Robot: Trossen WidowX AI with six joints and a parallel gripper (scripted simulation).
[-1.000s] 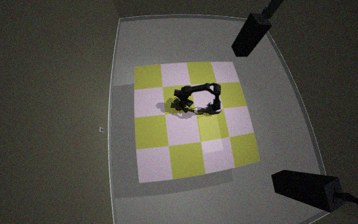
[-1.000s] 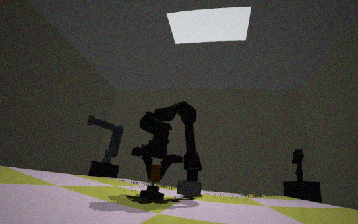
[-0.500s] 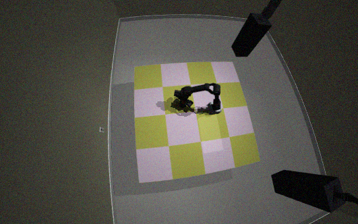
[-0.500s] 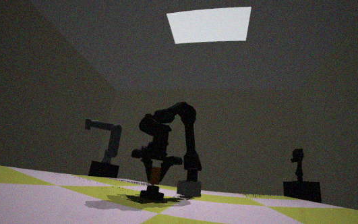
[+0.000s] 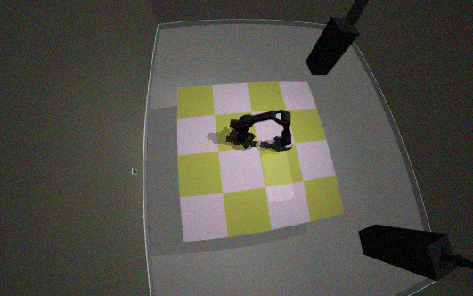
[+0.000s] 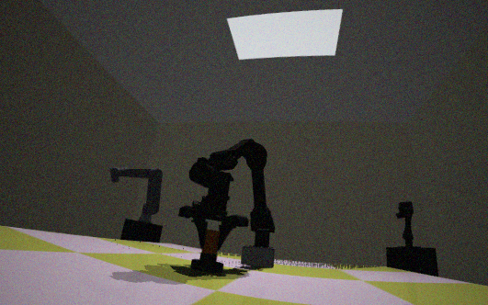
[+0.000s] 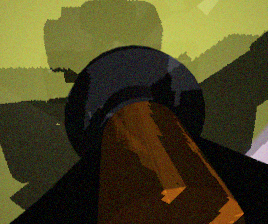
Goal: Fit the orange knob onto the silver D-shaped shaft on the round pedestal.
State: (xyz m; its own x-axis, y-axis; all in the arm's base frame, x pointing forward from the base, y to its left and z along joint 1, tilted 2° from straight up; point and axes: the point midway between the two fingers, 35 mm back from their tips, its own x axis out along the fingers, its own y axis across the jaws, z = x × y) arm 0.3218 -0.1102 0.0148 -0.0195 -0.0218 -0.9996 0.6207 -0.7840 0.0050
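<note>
My gripper tip is now 30 mm below the orange knob. Also, from my gripper tip: round dark pedestal 20 mm below.
</note>
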